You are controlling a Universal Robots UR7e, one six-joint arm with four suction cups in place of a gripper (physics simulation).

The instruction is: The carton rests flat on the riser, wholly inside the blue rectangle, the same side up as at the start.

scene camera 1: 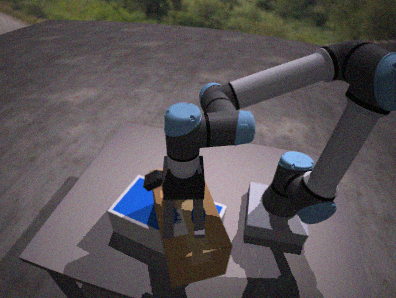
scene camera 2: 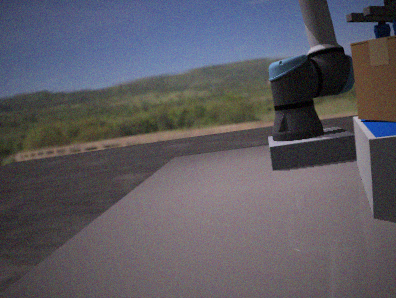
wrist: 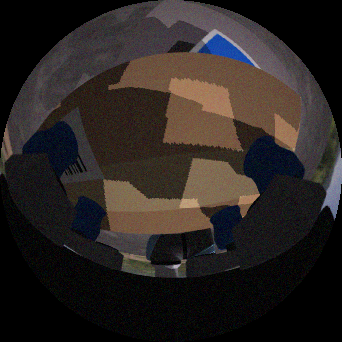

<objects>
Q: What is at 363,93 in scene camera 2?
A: A brown carton.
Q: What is my suction head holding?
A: A brown carton.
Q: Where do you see my suction head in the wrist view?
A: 264,158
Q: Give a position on a brown carton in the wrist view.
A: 161,139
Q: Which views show the brown carton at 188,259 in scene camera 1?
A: Scene camera 1, scene camera 2 and the wrist view: all of them.
</objects>
